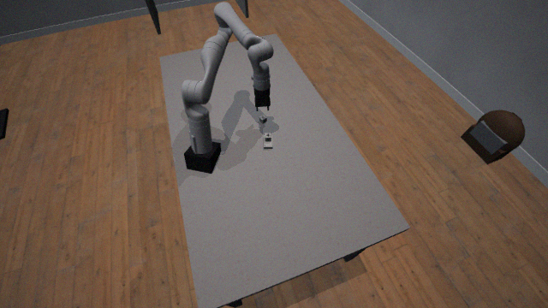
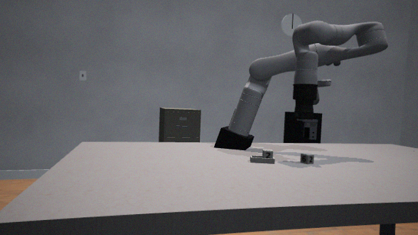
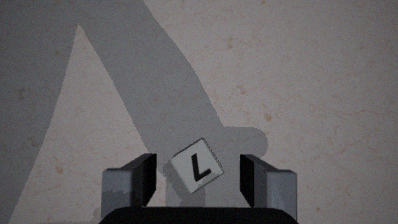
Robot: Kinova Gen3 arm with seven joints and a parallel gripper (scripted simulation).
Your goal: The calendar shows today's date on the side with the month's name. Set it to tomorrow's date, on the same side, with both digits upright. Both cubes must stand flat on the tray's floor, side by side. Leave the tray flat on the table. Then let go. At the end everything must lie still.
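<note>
Right now my hand is 90 mm above the digit cube. Also, from my hand: calendar tray (50 mm behind, 150 mm to the right, 90 mm below).
</note>
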